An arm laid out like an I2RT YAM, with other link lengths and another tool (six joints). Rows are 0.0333 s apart.
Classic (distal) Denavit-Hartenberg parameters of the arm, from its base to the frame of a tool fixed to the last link. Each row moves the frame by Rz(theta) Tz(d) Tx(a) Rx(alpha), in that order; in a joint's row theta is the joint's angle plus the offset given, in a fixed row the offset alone. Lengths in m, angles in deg.
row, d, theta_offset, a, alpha
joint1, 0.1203, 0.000, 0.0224, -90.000
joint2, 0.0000, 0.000, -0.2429, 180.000
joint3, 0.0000, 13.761, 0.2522, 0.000
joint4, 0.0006, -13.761, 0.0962, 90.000
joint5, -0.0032, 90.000, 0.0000, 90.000
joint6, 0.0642, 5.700, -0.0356, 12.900
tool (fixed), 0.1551, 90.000, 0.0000, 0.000
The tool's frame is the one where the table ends.
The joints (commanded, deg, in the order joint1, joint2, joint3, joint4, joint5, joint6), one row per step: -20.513, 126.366, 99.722, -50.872, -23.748, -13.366; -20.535, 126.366, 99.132, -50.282, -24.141, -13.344; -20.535, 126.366, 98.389, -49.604, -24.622, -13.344; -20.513, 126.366, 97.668, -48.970, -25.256, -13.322; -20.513, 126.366, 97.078, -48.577, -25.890, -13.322; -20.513, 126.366, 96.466, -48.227, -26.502, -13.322; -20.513, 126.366, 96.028, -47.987, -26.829, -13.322; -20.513, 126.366, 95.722, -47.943, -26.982, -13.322; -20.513, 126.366, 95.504, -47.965, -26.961, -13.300; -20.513, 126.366, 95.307, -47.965, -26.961, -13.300; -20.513, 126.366, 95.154, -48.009, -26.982, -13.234; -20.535, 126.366, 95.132, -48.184, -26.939, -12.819; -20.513, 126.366, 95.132, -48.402, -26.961, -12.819; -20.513, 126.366, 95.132, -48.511, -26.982, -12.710; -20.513, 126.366, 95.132, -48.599, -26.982, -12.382; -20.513, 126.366, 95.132, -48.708, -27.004, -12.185
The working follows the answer.
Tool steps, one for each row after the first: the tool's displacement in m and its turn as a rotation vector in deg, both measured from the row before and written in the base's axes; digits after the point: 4 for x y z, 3 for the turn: -0.0003, 0.0012, -0.0017, 0.367, -0.128, 0.043; -0.0007, 0.0019, -0.0023, 0.463, -0.104, 0.104; -0.0007, 0.0026, -0.0018, 0.618, -0.128, 0.138; -0.0011, 0.0025, -0.0014, 0.649, -0.033, 0.134; -0.0014, 0.0025, -0.0016, 0.652, 0.036, 0.127; -0.0011, 0.0015, -0.0014, 0.369, 0.073, 0.067; -0.0014, 0.0010, -0.0013, 0.232, 0.193, 0.031; -0.0013, 0.0004, -0.0013, 0.072, 0.240, -0.023; -0.0011, 0.0004, -0.0011, 0.069, 0.185, 0.000; -0.0010, 0.0004, -0.0009, 0.109, 0.201, -0.054; -0.0007, -0.0003, -0.0005, 0.160, 0.351, -0.393; -0.0009, 0.0006, -0.0003, 0.097, 0.197, 0.026; -0.0004, 0.0002, -0.0001, 0.091, 0.135, -0.092; -0.0002, -0.0001, -0.0002, 0.132, 0.204, -0.288; -0.0003, 0.0001, -0.0001, 0.119, 0.167, -0.169
Tool pose at each row, in the base's axes (x y z in m, rotation vector in deg; rounded; the steps above come from the unrounded poses): 0.5152, -0.0618, -0.0040, 16.355, 146.729, 25.078; 0.5149, -0.0606, -0.0057, 16.395, 146.560, 25.572; 0.5142, -0.0587, -0.0079, 16.401, 146.413, 26.212; 0.5135, -0.0562, -0.0098, 16.411, 146.223, 27.064; 0.5125, -0.0537, -0.0112, 16.466, 146.115, 27.952; 0.5111, -0.0511, -0.0128, 16.553, 146.067, 28.840; 0.5099, -0.0496, -0.0142, 16.625, 146.088, 29.339; 0.5085, -0.0486, -0.0156, 16.733, 146.239, 29.646; 0.5073, -0.0482, -0.0169, 16.867, 146.451, 29.725; 0.5062, -0.0478, -0.0180, 16.953, 146.616, 29.811; 0.5052, -0.0474, -0.0189, 17.127, 146.775, 29.928; 0.5045, -0.0477, -0.0194, 17.799, 146.975, 29.981; 0.5036, -0.0471, -0.0197, 17.866, 147.154, 30.111; 0.5032, -0.0469, -0.0198, 18.060, 147.241, 30.192; 0.5030, -0.0470, -0.0200, 18.540, 147.330, 30.253; 0.5027, -0.0469, -0.0201, 18.853, 147.420, 30.341

